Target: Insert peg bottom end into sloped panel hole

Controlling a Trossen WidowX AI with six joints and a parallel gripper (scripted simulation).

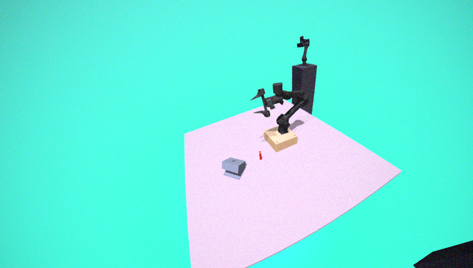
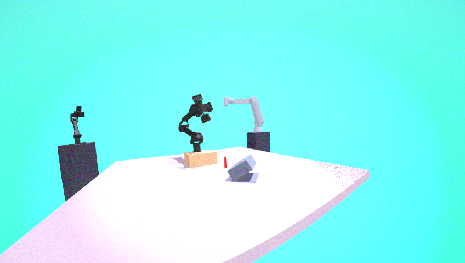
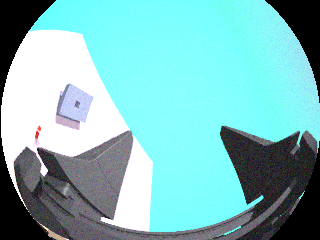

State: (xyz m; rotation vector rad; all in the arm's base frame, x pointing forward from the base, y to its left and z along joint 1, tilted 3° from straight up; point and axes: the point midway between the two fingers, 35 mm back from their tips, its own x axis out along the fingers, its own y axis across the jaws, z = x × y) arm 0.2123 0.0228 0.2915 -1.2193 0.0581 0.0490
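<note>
My gripper tip is 330 mm above the red peg, 110 mm to the right of it and 20 mm short of it. From my gripper tip the other things lie so: sloped panel (330 mm below, 220 mm ahead, 130 mm to the left).
</note>
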